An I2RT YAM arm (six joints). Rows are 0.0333 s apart.
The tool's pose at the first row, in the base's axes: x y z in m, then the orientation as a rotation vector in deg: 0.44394 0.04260 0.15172 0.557 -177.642 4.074
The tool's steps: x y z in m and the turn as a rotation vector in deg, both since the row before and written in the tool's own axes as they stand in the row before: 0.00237 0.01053 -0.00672 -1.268 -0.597 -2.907; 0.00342 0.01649 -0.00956 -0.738 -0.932 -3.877; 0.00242 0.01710 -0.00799 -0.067 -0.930 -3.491; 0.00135 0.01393 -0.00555 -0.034 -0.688 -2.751; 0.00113 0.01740 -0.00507 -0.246 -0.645 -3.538; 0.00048 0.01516 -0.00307 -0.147 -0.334 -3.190; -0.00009 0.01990 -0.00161 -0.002 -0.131 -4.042; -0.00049 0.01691 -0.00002 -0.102 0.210 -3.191; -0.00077 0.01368 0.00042 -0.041 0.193 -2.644; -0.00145 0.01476 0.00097 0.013 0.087 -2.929; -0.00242 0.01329 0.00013 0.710 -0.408 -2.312; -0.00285 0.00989 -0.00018 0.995 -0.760 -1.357
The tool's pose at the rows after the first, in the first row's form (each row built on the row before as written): 0.44177 0.05341 0.15804 5.059 -178.133 2.019; 0.43771 0.06990 0.16734 11.133 -178.736 0.739; 0.43331 0.08664 0.17524 16.661 -179.220 0.503; 0.42941 0.10011 0.18071 -20.884 178.112 -0.348; 0.42423 0.11679 0.18568 -26.288 176.784 0.119; 0.41929 0.13114 0.18871 -31.147 175.677 0.366; 0.41249 0.14984 0.19031 -37.295 174.336 0.317; 0.40602 0.16547 0.19030 -42.189 173.445 0.330; 0.40043 0.17798 0.18987 -46.230 172.612 0.267; 0.39433 0.19150 0.18889 -50.648 171.448 0.160; 0.38914 0.20397 0.18875 -53.907 169.827 -0.758; 0.38576 0.21369 0.18883 -55.582 168.204 -1.898
